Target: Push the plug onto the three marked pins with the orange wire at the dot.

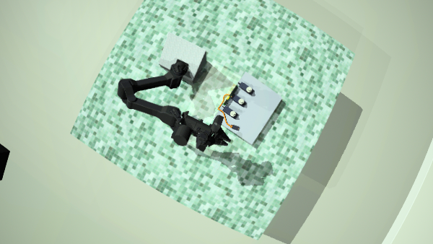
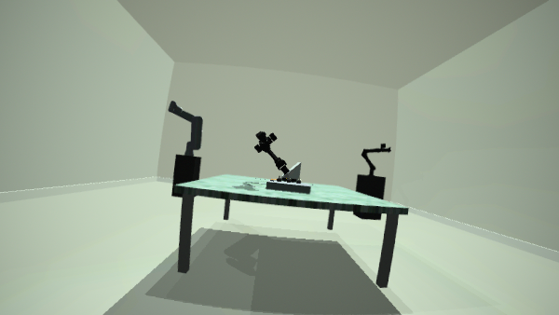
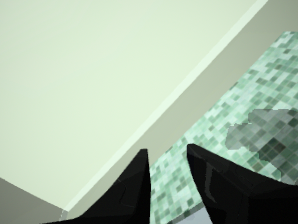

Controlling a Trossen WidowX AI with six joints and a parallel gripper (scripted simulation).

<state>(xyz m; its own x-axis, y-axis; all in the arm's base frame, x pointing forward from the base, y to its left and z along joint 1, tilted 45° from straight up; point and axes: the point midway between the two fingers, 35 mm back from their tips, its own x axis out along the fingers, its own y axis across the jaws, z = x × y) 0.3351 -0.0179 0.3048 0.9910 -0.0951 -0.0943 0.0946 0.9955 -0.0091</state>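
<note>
The yellow band is 8 cm behind my gripper tip, 19 cm to the left of it and 25 cm below it. The rest, counted from my gripper tip: grey printed holder 8 cm ahead, 19 cm to the left, 30 cm below.
</note>
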